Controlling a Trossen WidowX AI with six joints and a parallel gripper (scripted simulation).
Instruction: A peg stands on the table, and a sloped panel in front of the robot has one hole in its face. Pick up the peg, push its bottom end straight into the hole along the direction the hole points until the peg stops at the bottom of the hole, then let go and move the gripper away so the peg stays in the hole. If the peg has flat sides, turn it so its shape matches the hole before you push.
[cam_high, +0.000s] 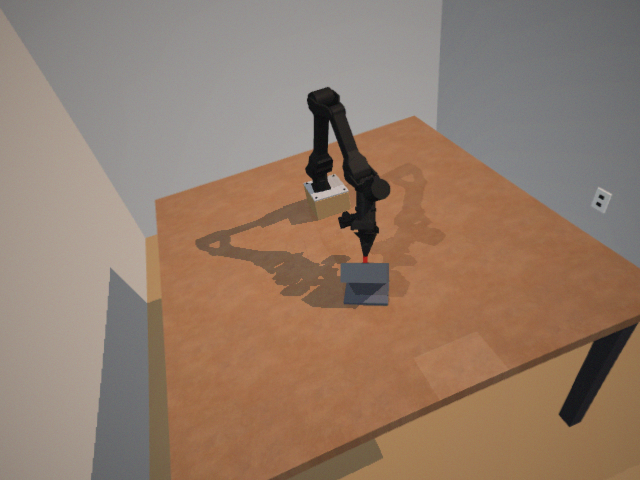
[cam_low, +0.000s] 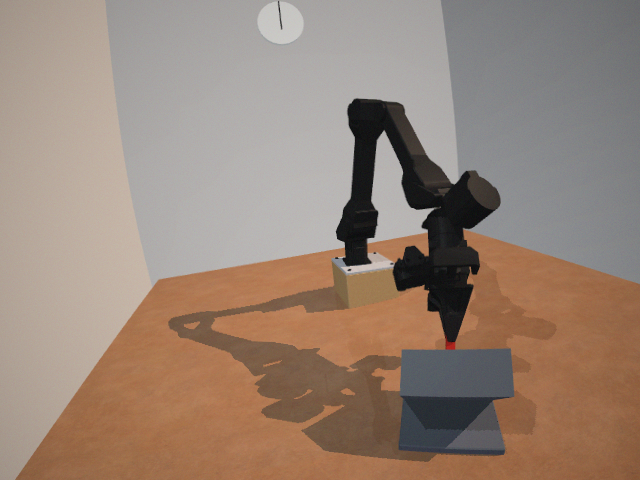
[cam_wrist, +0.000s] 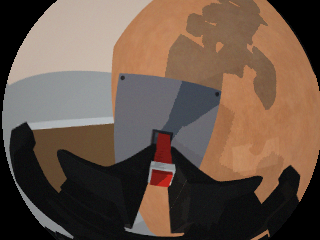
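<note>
My gripper tip is 10 mm below the red peg and 10 mm past it. The rest, counted from my gripper tip: grey sloped panel (30 mm below, 30 mm ahead, 10 mm to the right).
</note>
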